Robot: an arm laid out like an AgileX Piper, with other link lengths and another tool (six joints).
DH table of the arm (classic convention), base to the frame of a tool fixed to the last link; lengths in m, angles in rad. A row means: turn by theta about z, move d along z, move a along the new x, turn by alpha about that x. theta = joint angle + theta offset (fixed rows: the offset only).
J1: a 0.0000  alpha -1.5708  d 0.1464  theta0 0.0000
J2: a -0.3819  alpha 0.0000  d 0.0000  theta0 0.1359
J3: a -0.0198  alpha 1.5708  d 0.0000  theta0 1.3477
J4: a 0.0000  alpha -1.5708  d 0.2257  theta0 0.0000
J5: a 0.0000  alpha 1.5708  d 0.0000  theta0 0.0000
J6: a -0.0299  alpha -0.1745  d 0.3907  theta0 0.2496
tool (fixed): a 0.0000  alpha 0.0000  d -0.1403  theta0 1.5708
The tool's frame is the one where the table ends.
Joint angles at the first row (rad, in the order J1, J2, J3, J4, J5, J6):
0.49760 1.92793 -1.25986 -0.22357 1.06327 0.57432
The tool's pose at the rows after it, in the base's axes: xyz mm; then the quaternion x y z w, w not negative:
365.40 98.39 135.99 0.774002 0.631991 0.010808 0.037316
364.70 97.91 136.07 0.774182 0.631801 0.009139 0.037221
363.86 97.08 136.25 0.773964 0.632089 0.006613 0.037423
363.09 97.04 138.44 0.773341 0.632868 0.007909 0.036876
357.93 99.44 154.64 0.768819 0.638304 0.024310 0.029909
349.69 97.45 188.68 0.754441 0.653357 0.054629 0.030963
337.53 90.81 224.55 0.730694 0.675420 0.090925 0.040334
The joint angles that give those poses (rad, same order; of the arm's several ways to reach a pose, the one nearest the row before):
0.49759 1.92792 -1.25986 -0.22983 1.08001 0.57342
0.49760 1.92792 -1.25987 -0.22983 1.08340 0.57343
0.49761 1.92792 -1.25983 -0.23081 1.08822 0.57250
0.49759 1.92172 -1.25986 -0.22889 1.09147 0.56863
0.49760 1.87305 -1.25983 -0.20642 1.10549 0.53822
0.49759 1.77570 -1.25985 -0.19508 1.13473 0.48365
0.49759 1.65747 -1.23839 -0.19733 1.14562 0.41578

